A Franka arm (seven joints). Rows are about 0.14 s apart.
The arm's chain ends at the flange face. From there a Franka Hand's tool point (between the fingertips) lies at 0.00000 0.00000 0.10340 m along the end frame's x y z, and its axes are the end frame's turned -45 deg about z.
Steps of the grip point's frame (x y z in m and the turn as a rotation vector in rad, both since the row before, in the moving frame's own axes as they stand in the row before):
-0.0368, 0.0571, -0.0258, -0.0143, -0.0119, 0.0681
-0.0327, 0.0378, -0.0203, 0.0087, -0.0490, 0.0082
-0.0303, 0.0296, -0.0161, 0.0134, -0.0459, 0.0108
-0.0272, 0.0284, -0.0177, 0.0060, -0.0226, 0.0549
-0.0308, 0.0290, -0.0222, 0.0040, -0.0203, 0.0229
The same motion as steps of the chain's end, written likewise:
0.0142, 0.0645, -0.0258, -0.0185, 0.0017, 0.0681
0.0078, 0.0469, -0.0202, -0.0285, -0.0408, 0.0082
0.0039, 0.0400, -0.0160, -0.0230, -0.0419, 0.0108
0.0030, 0.0382, -0.0177, -0.0117, -0.0202, 0.0549
0.0005, 0.0411, -0.0222, -0.0115, -0.0172, 0.0229

